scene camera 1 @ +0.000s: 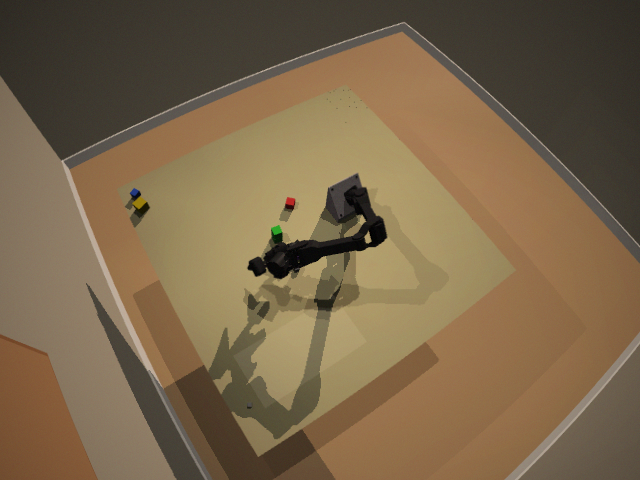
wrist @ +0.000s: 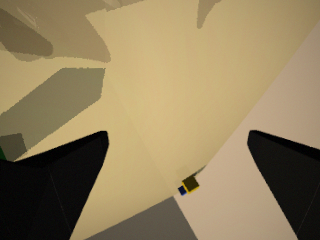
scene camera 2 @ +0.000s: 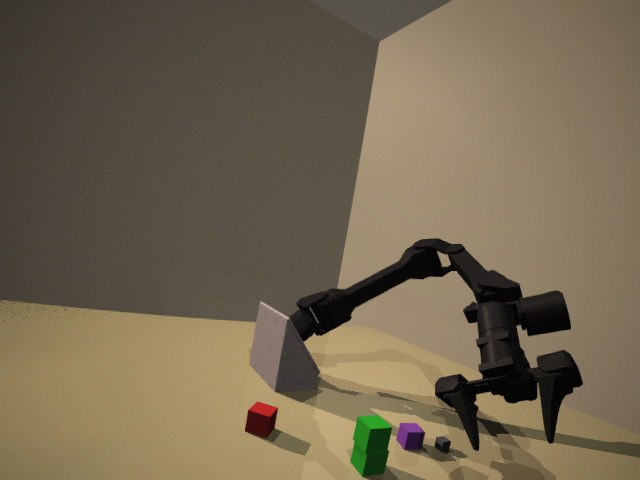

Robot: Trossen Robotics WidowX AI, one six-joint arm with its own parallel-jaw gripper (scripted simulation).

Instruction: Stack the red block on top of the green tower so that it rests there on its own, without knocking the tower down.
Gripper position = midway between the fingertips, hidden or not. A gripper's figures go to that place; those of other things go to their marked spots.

Scene:
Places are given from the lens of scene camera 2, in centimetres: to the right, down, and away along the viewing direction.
my gripper [scene camera 2: 511, 446]: 23, 25, 38
red block [scene camera 2: 261, 418]: -9, 26, 49

